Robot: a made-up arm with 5 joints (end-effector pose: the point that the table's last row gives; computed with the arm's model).
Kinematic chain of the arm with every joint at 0, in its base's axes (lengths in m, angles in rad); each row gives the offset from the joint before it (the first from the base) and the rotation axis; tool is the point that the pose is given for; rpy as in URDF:
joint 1: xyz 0 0 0.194 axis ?
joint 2: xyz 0 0 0 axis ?
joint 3: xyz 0.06 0 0.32 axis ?
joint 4: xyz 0.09 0 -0.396 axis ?
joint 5: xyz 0.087 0 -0.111 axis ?
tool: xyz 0 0 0 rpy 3.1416 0 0
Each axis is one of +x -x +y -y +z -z.
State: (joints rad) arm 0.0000 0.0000 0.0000 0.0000 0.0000
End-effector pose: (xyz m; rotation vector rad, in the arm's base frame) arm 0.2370 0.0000 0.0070 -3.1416 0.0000 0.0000
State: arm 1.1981 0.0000 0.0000 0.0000 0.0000
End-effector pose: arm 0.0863 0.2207 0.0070 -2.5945 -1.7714 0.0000
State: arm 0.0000 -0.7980 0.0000 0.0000 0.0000
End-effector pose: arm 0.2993 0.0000 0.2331 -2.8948 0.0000 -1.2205
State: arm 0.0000 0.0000 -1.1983 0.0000 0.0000
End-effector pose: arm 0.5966 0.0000 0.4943 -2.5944 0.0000 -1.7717
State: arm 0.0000 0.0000 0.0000 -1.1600 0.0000
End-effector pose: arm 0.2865 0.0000 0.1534 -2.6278 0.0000 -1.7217
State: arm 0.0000 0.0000 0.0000 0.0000 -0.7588
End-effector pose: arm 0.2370 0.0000 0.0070 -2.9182 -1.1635 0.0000
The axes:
joint 1: +z
joint 2: +y
joint 3: +y
joint 4: +y
joint 5: -z

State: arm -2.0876 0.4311 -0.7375 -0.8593 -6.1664
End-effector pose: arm -0.2618 -0.4606 0.1455 0.9287 -1.8346 0.7490
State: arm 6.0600 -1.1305 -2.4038 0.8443 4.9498
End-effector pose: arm -0.5153 0.1170 0.8539 0.4264 0.2645 1.5555
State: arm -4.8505 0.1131 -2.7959 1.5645 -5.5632
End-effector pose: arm 0.0452 0.3252 0.9298 -1.9495 -0.7257 -0.6177
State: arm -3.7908 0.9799 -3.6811 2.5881 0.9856
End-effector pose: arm -0.3868 0.2935 0.6186 -2.2100 -2.0728 0.0287
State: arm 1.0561 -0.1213 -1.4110 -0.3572 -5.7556
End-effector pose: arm 0.2452 0.4336 0.7110 -1.3239 -0.3582 -1.3325
